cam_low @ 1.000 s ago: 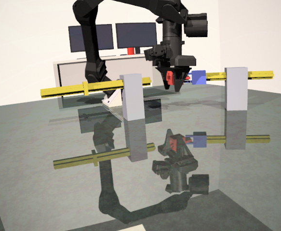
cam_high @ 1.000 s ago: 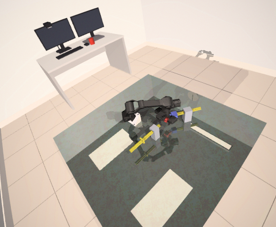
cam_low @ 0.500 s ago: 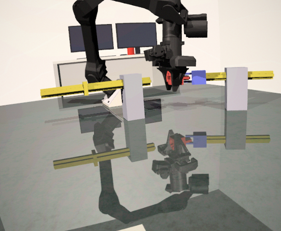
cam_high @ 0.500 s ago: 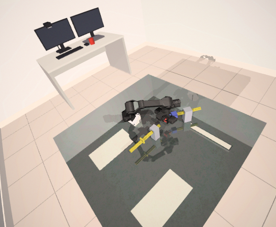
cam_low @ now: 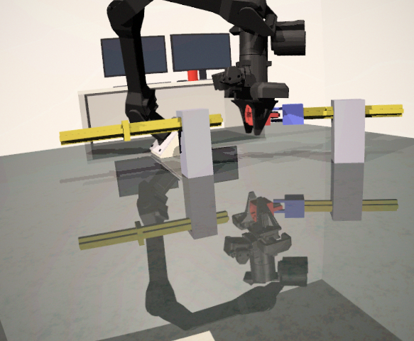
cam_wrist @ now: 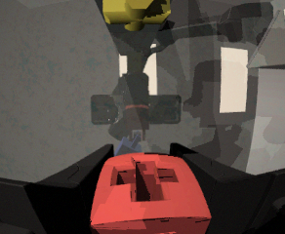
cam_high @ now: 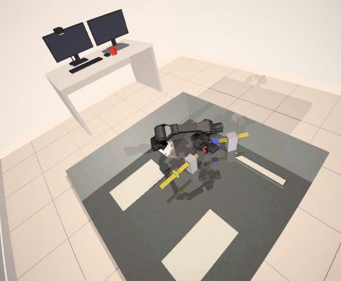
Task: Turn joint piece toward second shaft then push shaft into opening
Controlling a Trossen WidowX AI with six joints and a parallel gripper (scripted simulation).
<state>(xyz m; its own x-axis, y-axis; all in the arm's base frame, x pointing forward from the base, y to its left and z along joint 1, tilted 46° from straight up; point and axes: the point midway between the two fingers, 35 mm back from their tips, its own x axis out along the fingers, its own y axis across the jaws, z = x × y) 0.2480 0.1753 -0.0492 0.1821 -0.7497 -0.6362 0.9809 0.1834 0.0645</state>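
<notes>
The red joint piece lies 4 cm above my gripper tip and 2 cm to the left of it.
</notes>
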